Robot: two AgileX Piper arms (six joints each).
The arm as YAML. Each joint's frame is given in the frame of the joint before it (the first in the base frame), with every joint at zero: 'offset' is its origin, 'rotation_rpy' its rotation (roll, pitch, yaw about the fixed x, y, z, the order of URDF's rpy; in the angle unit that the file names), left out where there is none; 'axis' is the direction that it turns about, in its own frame. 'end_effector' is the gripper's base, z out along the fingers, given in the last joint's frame.
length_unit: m
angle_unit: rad
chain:
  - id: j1
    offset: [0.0, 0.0, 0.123]
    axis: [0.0, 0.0, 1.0]
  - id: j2
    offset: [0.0, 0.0, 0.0]
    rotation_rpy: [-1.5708, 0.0, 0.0]
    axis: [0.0, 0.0, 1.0]
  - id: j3
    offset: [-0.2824, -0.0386, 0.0]
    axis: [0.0, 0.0, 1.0]
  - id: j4
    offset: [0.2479, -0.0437, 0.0]
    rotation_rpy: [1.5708, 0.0, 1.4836]
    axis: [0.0, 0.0, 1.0]
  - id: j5
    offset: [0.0, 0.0, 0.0]
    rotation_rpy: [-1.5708, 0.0, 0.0]
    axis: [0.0, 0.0, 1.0]
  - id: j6
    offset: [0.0, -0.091, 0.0]
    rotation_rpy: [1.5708, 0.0, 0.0]
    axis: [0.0, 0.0, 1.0]
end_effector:
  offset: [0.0, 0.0, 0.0]
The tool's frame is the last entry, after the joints.
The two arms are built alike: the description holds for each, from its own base.
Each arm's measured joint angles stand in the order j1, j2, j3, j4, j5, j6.
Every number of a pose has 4 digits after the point.
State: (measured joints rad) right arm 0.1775 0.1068 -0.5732 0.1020 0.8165 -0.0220; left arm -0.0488 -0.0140 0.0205 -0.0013 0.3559 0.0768
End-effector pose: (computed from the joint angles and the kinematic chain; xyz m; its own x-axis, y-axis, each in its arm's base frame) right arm 0.0114 0.0089 0.3186 -0.2649 0.0011 -0.9643 -0.2342 0.9700 0.0654; left arm 0.0528 -0.0026 0.1750 -0.2669 0.0886 -0.9596 0.0696 0.9949 0.0725
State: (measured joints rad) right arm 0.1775 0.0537 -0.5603 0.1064 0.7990 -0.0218; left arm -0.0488 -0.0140 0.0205 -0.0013 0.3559 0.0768
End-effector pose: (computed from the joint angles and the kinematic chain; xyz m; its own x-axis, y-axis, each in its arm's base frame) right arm 0.0032 0.0076 0.3170 -0.2107 0.0154 -0.9774 -0.2387 0.9688 0.0667; left arm 0.0528 -0.0026 0.1750 -0.2669 0.0886 -0.9596 0.0696 0.9949 0.0725
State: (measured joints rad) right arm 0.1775 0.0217 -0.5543 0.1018 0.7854 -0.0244; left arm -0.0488 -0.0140 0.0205 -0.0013 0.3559 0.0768
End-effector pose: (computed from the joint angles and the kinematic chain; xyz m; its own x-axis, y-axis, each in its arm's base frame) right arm -0.0017 0.0063 0.3165 -0.1713 0.0176 -0.9851 -0.2380 0.9695 0.0587; left arm 0.0528 -0.0026 0.1750 -0.2669 0.0886 -0.9596 0.0696 0.9949 0.0725
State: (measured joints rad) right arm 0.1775 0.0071 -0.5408 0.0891 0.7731 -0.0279; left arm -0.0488 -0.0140 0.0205 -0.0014 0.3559 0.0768
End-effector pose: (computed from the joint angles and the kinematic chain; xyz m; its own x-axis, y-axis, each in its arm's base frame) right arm -0.0021 0.0054 0.3137 -0.1557 0.0085 -0.9878 -0.2313 0.9719 0.0448; left arm 0.0528 -0.0026 0.1750 -0.2669 0.0885 -0.9596 0.0696 0.9949 0.0724
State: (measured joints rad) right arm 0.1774 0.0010 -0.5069 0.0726 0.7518 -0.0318; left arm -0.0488 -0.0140 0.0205 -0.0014 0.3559 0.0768
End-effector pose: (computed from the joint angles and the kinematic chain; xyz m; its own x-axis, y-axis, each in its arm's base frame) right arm 0.0022 0.0050 0.3060 -0.1590 -0.0069 -0.9873 -0.2211 0.9748 0.0288; left arm 0.0528 -0.0026 0.1750 -0.2669 0.0885 -0.9596 0.0696 0.9949 0.0724
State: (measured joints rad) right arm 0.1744 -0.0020 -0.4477 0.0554 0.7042 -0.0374; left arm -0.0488 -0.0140 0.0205 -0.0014 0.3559 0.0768
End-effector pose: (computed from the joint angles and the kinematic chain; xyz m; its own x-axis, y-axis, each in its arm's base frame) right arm 0.0107 0.0052 0.2931 -0.1643 -0.0240 -0.9861 -0.2074 0.9782 0.0107; left arm 0.0528 -0.0026 0.1750 -0.2669 0.0885 -0.9596 0.0696 0.9949 0.0724
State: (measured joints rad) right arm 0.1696 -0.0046 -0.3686 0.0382 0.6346 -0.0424; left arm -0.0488 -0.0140 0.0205 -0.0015 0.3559 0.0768
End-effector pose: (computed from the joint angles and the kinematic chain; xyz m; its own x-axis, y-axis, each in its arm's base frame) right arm 0.0213 0.0057 0.2756 -0.1683 -0.0406 -0.9849 -0.1927 0.9812 -0.0075; left arm 0.0528 -0.0026 0.1750 -0.2669 0.0884 -0.9596 0.0696 0.9949 0.0723
